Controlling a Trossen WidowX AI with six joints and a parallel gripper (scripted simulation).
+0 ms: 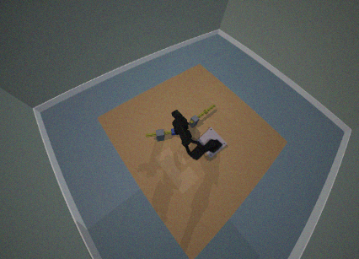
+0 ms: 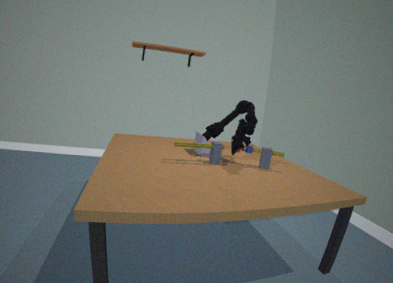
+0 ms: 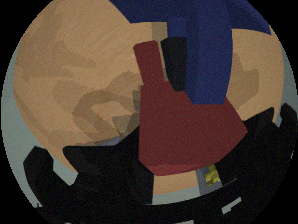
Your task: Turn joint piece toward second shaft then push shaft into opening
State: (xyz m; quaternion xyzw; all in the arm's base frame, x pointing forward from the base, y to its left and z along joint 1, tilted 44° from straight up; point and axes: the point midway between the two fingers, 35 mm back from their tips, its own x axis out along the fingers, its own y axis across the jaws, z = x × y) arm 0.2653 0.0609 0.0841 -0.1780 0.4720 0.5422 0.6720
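The red joint piece is 4 cm above my gripper tip, 2 cm to the left of it and 1 cm ahead of it.
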